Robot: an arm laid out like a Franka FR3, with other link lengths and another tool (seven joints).
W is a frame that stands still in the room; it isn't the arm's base.
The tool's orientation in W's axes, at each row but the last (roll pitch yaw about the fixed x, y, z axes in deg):
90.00, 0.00, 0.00
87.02, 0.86, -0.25
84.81, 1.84, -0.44
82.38, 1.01, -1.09
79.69, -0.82, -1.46
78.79, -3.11, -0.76
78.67, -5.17, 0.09
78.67, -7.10, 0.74
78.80, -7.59, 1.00
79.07, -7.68, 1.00
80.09, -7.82, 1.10
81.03, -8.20, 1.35
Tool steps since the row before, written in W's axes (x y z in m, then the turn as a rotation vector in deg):
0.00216, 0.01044, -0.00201, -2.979, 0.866, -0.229
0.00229, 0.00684, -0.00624, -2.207, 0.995, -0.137
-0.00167, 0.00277, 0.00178, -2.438, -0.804, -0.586
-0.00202, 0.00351, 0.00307, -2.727, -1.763, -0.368
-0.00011, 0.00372, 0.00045, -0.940, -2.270, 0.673
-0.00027, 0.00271, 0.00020, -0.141, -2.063, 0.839
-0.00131, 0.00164, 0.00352, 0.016, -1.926, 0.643
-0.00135, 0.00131, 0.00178, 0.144, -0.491, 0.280
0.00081, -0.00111, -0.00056, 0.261, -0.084, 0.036
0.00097, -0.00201, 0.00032, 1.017, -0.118, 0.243
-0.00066, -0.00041, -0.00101, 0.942, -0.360, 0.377
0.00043, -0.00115, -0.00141, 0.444, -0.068, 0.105
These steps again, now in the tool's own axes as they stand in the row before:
0.00216, -0.00201, -0.01044, -2.979, -0.229, -0.866
0.00235, -0.00584, -0.00716, -2.209, -0.119, -0.993
-0.00175, 0.00197, -0.00259, -2.412, -0.735, 0.759
-0.00214, 0.00347, -0.00304, -2.686, -0.652, 1.743
-0.00020, 0.00111, -0.00357, -0.872, 0.264, 2.379
-0.00029, 0.00074, -0.00261, -0.068, 0.426, 2.189
-0.00098, 0.00388, -0.00090, 0.071, 0.248, 2.014
-0.00110, 0.00215, -0.00092, 0.171, 0.159, 0.534
0.00071, -0.00087, 0.00097, 0.262, -0.016, 0.087
0.00097, -0.00020, 0.00203, 1.038, 0.078, 0.153
-0.00080, -0.00096, 0.00023, 0.978, 0.178, 0.415
0.00020, -0.00162, 0.00092, 0.453, 0.028, 0.084

